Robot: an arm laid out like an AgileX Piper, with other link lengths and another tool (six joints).
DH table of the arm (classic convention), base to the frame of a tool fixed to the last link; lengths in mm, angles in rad. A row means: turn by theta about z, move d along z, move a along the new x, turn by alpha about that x. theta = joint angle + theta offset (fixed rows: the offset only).
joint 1: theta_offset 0, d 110.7, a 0, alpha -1.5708
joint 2: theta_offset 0.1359, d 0, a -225.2, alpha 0
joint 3: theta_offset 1.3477, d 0, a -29.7, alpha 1.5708
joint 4: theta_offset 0, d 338.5, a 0, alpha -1.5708
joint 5: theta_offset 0, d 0, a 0, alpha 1.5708
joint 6: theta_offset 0.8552, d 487.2, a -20, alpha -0.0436
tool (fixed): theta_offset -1.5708, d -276.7, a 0, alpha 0
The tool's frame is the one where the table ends.
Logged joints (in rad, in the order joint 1, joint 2, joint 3, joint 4, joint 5, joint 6), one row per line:
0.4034 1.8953 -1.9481 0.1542 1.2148 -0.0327
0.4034 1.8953 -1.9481 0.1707 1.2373 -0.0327
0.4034 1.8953 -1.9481 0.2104 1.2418 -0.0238
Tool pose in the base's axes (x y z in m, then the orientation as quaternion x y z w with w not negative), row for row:
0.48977 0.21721 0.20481 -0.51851 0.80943 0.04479 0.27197
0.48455 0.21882 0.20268 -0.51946 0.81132 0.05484 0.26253
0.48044 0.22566 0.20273 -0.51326 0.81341 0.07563 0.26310
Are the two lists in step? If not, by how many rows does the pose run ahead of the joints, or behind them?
They are in step.
